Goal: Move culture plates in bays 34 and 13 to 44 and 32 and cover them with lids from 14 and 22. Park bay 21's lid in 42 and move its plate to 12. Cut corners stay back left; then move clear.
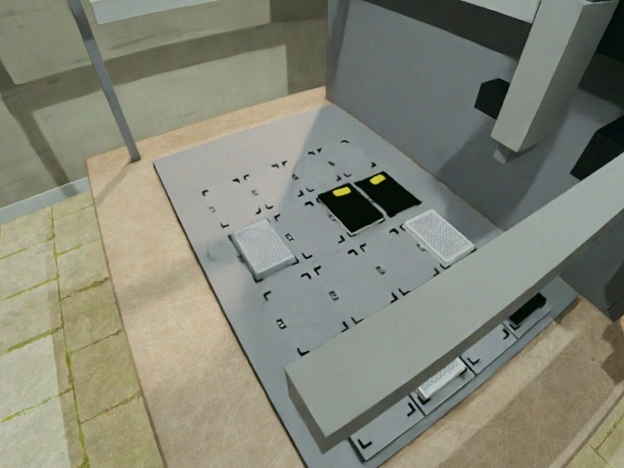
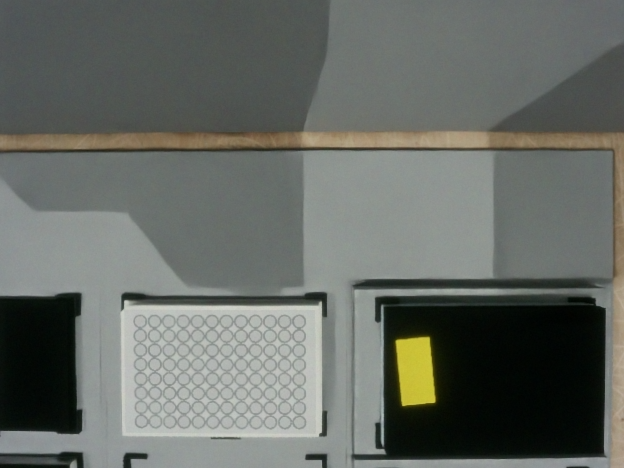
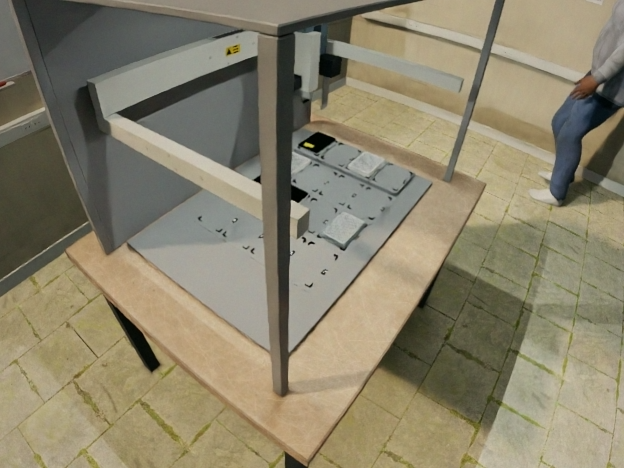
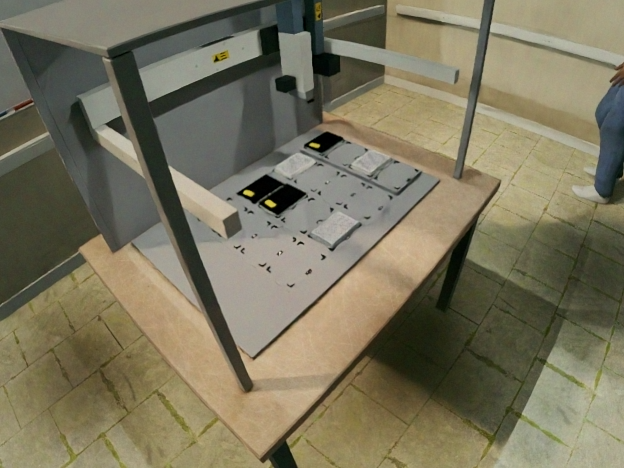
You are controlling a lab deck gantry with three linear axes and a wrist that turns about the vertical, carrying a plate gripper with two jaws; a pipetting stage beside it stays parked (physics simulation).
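Pixels of known places: gripper, between the fingertips: (image 3: 314,104) (image 4: 318,104); robot's base, origin of its link: (image 1: 203,192) (image 3: 309,286) (image 4: 290,286).
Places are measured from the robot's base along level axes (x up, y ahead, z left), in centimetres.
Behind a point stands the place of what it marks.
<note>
A black lid with a yellow label (image 1: 528,309) @(y 61.2, x 3.1, z 35.9 cm) (image 2: 514,377) @(y 56.6, x 3.1, z 36.7 cm) (image 3: 317,142) @(y 54.7, x 3.1, z 35.9 cm) (image 4: 325,142) @(y 54.9, x 3.1, z 35.2 cm) covers bay 44 at the back right; a thin pale plate edge shows at its left. Another black lid (image 1: 351,211) @(y 24.6, x 1.6, z 24.7 cm) (image 4: 286,197) @(y 23.6, x 1.6, z 24.7 cm) sits on a plate in bay 32. A third black lid (image 1: 389,193) @(y 23.7, x 0.8, z 36.3 cm) (image 2: 35,362) @(y 27.0, x 0.8, z 36.7 cm) (image 4: 259,187) @(y 22.6, x 0.8, z 36.6 cm) lies in bay 42. A pale plate (image 1: 263,247) @(y 23.6, x 1.4, z 4.3 cm) (image 3: 344,227) @(y 22.8, x 1.4, z 4.0 cm) (image 4: 335,229) @(y 22.0, x 1.5, z 3.5 cm) sits in bay 12. My gripper (image 3: 324,106) @(y 58.1, x 16.0, z 40.6 cm) hangs high at the far right of the deck; one jaw shows below its black body, the other is hidden. No plate shows under it.
A white well plate (image 1: 439,236) @(y 39.8, x 1.4, z 36.0 cm) (image 2: 221,370) @(y 39.3, x 1.4, z 36.5 cm) (image 4: 295,165) @(y 38.6, x 1.4, z 35.3 cm) stands in bay 43. Another white plate (image 1: 442,376) @(y 60.9, x 2.9, z 15.1 cm) (image 3: 366,164) @(y 54.1, x 2.9, z 14.4 cm) (image 4: 371,162) @(y 54.6, x 2.9, z 14.2 cm) stands in bay 24 on the raised right column. The parked pipetting stage (image 1: 549,75) (image 4: 297,62) hangs near the back wall.
</note>
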